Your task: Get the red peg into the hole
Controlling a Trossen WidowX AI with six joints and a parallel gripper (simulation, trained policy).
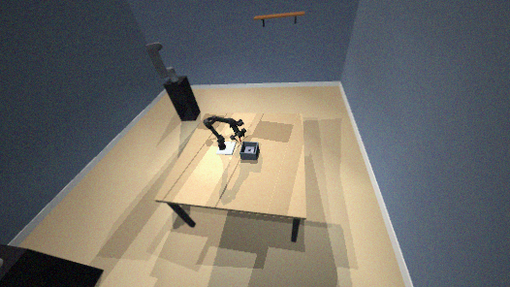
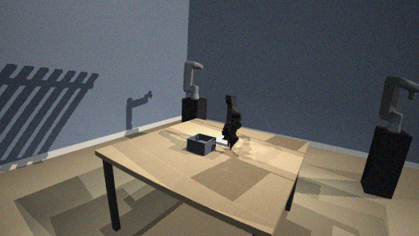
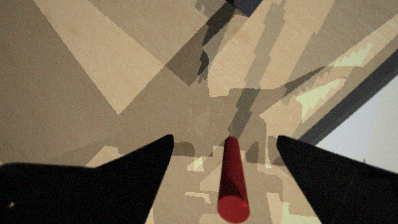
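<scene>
The red peg lies 10 mm to the left of my gripper tip, 10 mm behind it and 10 mm above it. Also, from my gripper tip: dark box 180 mm to the right, 120 mm ahead.
</scene>
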